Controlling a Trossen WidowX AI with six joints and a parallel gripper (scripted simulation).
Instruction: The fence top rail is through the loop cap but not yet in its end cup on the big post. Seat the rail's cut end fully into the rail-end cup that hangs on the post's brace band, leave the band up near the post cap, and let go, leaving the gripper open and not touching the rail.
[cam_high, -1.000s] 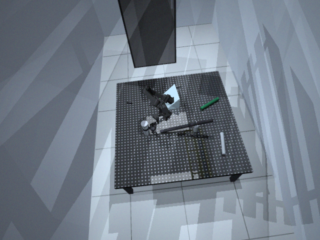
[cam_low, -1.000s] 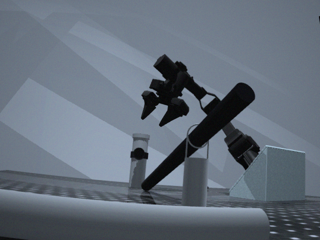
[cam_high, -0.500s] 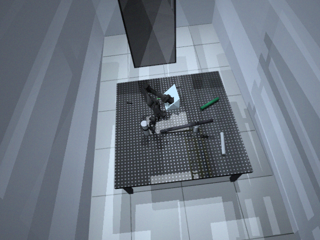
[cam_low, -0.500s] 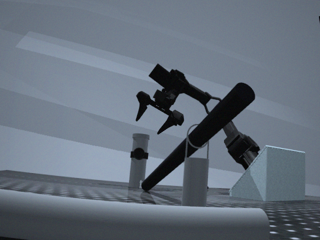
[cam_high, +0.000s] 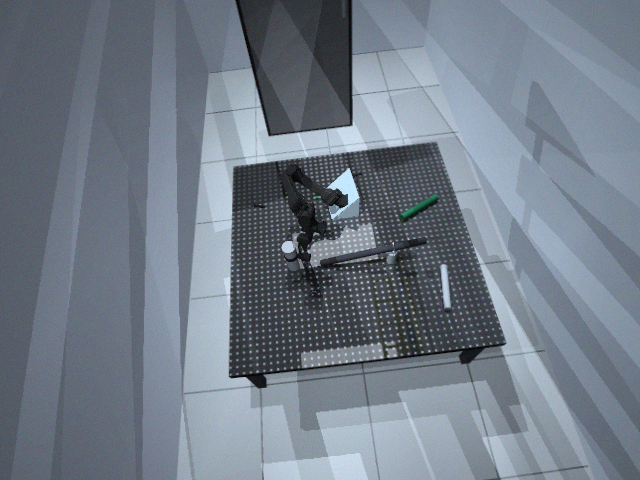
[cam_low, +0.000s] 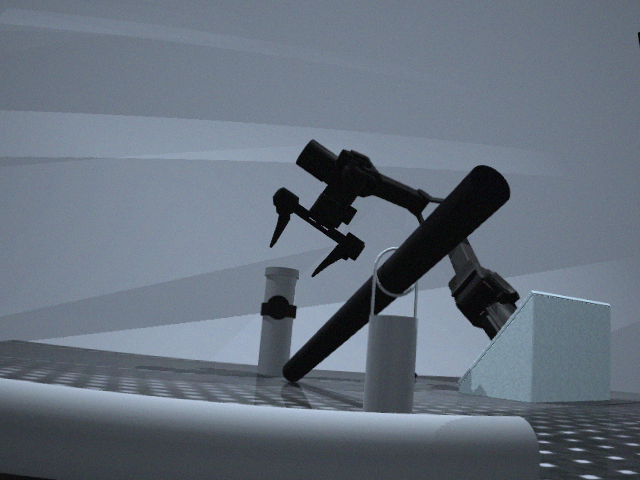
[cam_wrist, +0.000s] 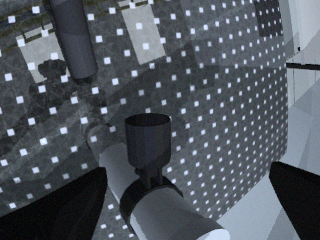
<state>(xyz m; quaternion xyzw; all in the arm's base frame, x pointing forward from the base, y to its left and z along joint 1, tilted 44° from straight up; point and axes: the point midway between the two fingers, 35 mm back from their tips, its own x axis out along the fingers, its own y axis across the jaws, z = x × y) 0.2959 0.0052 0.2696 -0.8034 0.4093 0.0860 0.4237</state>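
The brace band is 80 mm below my gripper tip and 60 mm to the right of it. From my gripper tip the other things lie so: green rod (610 mm to the left, 340 mm behind, 190 mm below); then white rod (680 mm to the left, 190 mm below, 150 mm ahead); then small white post (420 mm to the left, 100 mm below, 20 mm behind).
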